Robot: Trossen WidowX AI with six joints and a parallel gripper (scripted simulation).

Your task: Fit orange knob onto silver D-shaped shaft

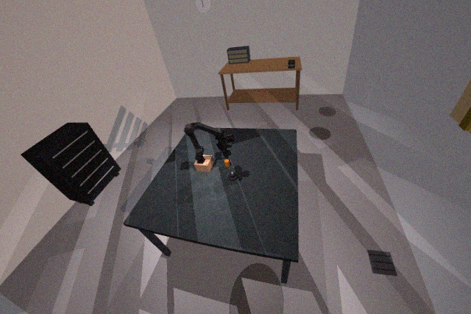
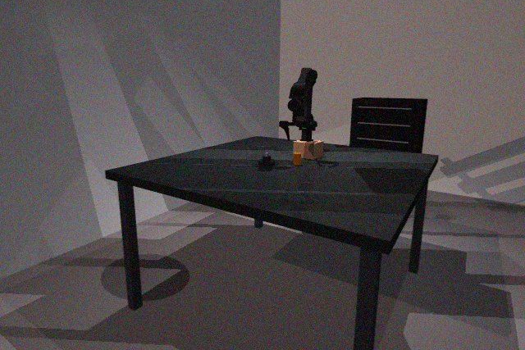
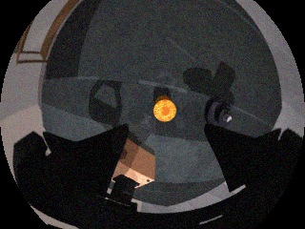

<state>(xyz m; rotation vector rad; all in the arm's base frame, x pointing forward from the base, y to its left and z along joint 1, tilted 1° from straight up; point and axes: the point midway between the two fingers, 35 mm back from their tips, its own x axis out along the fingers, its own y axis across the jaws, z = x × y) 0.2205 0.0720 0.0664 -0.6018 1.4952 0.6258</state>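
My gripper tip is now 80 mm above the orange knob. Round my gripper tip: round pedestal 120 mm to the right, 100 mm ahead, 90 mm below.
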